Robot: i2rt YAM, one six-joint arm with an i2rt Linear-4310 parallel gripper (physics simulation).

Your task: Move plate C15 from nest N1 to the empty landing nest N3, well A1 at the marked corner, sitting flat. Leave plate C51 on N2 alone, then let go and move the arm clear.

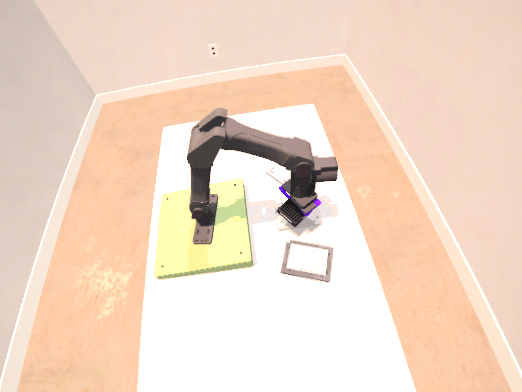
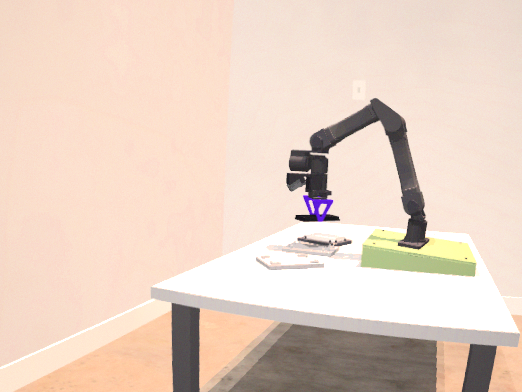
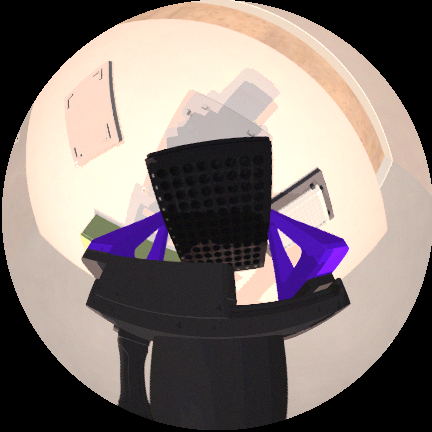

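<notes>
My gripper (image 1: pixel 298 206) (image 2: pixel 320 218) (image 3: pixel 217 214) is shut on a black well plate, apparently C15, by its sides. The plate (image 1: pixel 290 212) (image 2: pixel 302 218) (image 3: pixel 215 185) hangs roughly level, well above the table and over part of the middle pale nest (image 1: pixel 312 222) (image 2: pixel 325 251) (image 3: pixel 225 120). It is turned at an angle to that nest. A white plate (image 1: pixel 307 259) (image 3: pixel 305 207), apparently C51, sits in the dark-framed nest (image 1: pixel 286 260) (image 3: pixel 326 195). Another pale nest (image 1: pixel 272 174) (image 2: pixel 290 262) (image 3: pixel 95 120) has corner marks and looks empty. Nest labels and well A1 cannot be read.
The arm stands on a green-yellow base block (image 1: pixel 175 225) (image 2: pixel 390 260) on the white table (image 1: pixel 250 325) (image 2: pixel 225 295). The dark-framed nest and the corner-marked nest lie on opposite sides of the middle nest. Arm shadows fall across the middle nest.
</notes>
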